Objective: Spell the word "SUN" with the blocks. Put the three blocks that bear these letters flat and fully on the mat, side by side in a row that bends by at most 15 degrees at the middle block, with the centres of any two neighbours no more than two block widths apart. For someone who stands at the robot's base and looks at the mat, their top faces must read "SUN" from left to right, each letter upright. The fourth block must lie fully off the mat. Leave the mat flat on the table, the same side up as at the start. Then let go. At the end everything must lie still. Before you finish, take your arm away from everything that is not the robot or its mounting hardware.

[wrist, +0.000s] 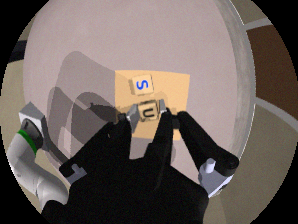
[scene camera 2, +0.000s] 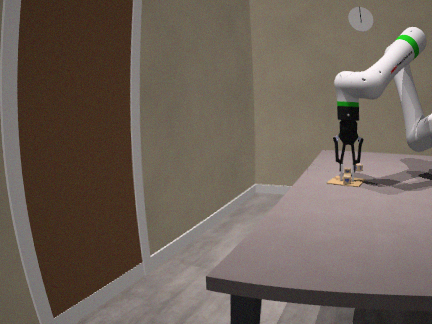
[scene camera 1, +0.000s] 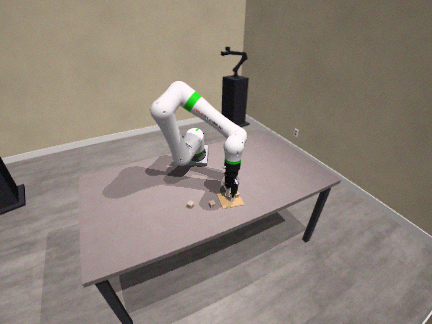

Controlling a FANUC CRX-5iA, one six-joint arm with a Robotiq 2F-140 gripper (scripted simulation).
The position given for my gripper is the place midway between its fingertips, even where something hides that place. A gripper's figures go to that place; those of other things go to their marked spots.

Labels:
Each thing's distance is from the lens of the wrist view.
my gripper (wrist: pixel 149 108): 0.21 m
tan mat (wrist: pixel 172 87): 0.20 m

